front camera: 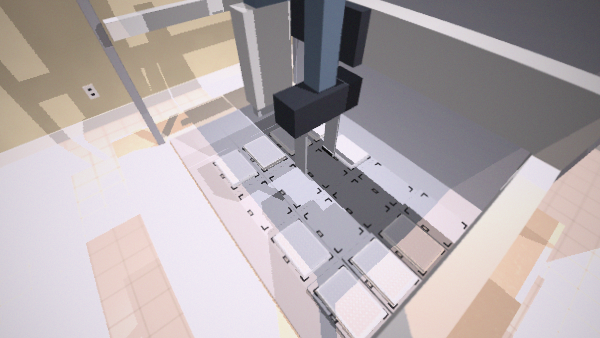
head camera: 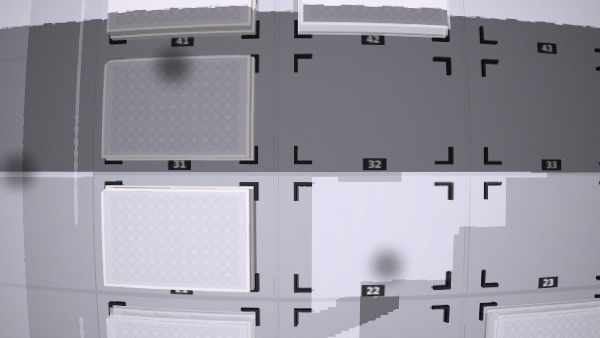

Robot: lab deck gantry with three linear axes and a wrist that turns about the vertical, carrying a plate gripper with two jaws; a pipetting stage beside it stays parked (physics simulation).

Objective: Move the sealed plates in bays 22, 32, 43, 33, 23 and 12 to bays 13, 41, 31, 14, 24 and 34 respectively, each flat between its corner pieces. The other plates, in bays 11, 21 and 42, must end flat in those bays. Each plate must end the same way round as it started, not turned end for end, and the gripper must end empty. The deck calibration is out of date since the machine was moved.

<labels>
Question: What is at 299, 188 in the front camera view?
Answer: A bay 22.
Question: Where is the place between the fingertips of the gripper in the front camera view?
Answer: At 315, 160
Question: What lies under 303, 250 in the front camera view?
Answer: A clear sealed plate.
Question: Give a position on a bay 22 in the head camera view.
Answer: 343, 232
</labels>
